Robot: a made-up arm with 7 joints. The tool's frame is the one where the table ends. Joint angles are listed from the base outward.
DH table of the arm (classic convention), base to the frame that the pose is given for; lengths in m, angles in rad. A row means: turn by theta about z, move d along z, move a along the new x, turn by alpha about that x. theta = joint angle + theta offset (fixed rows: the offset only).
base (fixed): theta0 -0.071; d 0; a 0; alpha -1.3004
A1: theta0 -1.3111; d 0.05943; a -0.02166; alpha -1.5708
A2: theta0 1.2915; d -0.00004; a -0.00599; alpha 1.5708
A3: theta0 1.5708; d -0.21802; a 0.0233; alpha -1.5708
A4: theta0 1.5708; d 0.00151; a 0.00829; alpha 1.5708
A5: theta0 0; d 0.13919; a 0.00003; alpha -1.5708
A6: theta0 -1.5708; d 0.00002; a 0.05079; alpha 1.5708
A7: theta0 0; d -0.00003; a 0; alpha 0
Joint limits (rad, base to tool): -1.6..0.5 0..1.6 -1.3..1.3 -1.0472..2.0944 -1.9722..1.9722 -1.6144..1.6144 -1.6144..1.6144
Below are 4 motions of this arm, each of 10 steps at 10 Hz.
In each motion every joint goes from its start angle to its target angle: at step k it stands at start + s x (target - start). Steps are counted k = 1, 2, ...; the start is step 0. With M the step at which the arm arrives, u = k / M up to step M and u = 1 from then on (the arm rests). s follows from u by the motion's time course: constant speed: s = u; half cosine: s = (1 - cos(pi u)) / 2; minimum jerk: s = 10 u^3 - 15 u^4 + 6 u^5.
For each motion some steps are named. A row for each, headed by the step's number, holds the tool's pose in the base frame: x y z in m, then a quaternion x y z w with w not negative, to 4 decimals.
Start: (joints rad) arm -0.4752 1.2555 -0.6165 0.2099 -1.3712 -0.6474 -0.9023
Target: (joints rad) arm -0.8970 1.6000 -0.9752 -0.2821 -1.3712 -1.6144 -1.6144
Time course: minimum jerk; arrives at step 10
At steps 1, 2, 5, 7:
1: 0.2451 0.2517 -0.1221 0.0239 -0.1082 -0.4740 0.8735
2: 0.2468 0.2480 -0.1140 0.0397 -0.1323 -0.4999 0.8550
5: 0.2434 0.2187 -0.0477 0.1850 -0.3196 -0.6764 0.6373
7: 0.2240 0.2042 -0.0072 0.2949 -0.4276 -0.7341 0.4374

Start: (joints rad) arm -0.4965 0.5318 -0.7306 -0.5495 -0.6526 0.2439 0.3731
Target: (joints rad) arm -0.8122 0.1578 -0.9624 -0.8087 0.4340 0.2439 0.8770
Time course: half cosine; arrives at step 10
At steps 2, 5, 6, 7, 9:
2: 0.1781 -0.0131 -0.1406 -0.0307 -0.0516 -0.3277 0.9429
5: 0.1648 -0.0496 -0.1016 -0.0035 -0.2860 -0.2361 0.9287
6: 0.1568 -0.0603 -0.0861 -0.0158 -0.3741 -0.1887 0.9079
7: 0.1483 -0.0683 -0.0722 -0.0375 -0.4493 -0.1411 0.8814
9: 0.1357 -0.0761 -0.0547 -0.0796 -0.5379 -0.0738 0.8360

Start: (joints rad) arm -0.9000 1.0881 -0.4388 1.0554 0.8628 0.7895 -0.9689
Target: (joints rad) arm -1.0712 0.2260 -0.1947 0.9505 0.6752 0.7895 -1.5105
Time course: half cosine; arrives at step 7
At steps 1, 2, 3, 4, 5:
1: 0.2763 0.3449 -0.0936 0.4236 0.7374 0.1212 0.5120
2: 0.2976 0.3143 -0.1172 0.3841 0.7331 0.0406 0.5598
3: 0.3243 0.2637 -0.1456 0.3234 0.7181 -0.0830 0.6107
4: 0.3473 0.2001 -0.1683 0.2532 0.6894 -0.2259 0.6399
5: 0.3608 0.1382 -0.1807 0.1892 0.6536 -0.3555 0.6408

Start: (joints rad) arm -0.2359 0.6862 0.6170 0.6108 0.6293 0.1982 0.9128
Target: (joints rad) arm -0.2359 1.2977 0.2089 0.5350 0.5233 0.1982 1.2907
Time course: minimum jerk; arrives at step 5
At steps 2, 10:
2: 0.1689 0.3701 -0.1540 0.6346 -0.0059 0.6081 0.4769
10: 0.1958 0.3809 -0.0532 0.7306 -0.2380 0.5465 0.3331

